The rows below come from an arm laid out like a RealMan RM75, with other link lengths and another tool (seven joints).
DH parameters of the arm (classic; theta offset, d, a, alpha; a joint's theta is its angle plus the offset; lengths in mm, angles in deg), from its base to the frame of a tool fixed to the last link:
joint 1: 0 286.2 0 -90
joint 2: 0 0 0 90
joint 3: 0 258.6 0 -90
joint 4: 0 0 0 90
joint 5: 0 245.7 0 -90
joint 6: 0 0 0 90
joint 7: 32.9 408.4 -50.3 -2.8
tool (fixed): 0 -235.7 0 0
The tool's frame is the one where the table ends.
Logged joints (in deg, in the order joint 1, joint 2, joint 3, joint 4, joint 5, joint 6, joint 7), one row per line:
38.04, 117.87, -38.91, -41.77, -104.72, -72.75, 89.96
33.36, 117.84, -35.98, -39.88, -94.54, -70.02, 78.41
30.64, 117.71, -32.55, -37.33, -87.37, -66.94, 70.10
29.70, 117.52, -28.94, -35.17, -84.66, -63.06, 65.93
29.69, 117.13, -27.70, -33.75, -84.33, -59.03, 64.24
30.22, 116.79, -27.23, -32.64, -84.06, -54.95, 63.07
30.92, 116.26, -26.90, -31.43, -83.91, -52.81, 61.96
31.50, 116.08, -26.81, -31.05, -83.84, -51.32, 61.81
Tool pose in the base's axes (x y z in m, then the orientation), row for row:
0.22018, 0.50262, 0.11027, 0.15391, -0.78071, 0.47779, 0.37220
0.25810, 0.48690, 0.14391, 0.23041, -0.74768, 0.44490, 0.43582
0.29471, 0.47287, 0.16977, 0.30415, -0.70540, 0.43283, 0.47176
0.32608, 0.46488, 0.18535, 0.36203, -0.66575, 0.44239, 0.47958
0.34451, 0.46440, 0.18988, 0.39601, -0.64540, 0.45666, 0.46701
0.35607, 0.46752, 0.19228, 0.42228, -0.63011, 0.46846, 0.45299
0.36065, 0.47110, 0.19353, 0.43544, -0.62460, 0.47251, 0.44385
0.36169, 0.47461, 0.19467, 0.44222, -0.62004, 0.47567, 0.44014
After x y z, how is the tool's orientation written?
As a quaternion, w x y z.
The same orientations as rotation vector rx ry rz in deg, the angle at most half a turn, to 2 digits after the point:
-128.23, 78.48, 61.13
-117.83, 70.12, 68.68
-107.06, 65.69, 71.60
-98.24, 65.28, 70.77
-93.72, 66.31, 67.82
-90.40, 67.21, 64.99
-89.07, 67.38, 63.29
-88.15, 67.62, 62.57

